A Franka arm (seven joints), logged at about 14 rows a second.
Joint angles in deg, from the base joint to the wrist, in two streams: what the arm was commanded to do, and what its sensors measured. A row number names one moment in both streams.
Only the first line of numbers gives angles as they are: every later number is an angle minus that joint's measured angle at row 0.
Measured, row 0:
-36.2 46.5 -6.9 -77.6 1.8 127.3 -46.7
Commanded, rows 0 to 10:
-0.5 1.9 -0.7 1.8 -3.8 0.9 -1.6
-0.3 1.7 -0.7 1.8 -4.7 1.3 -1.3
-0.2 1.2 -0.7 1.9 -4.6 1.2 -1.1
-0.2 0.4 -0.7 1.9 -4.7 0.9 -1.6
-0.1 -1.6 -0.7 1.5 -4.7 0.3 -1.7
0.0 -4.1 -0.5 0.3 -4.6 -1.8 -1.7
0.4 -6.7 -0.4 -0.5 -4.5 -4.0 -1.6
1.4 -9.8 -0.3 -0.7 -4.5 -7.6 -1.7
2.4 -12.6 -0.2 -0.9 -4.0 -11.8 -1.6
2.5 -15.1 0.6 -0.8 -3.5 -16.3 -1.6
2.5 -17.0 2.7 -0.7 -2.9 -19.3 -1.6
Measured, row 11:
1.9 -10.8 0.4 2.0 -3.8 -13.8 -1.2
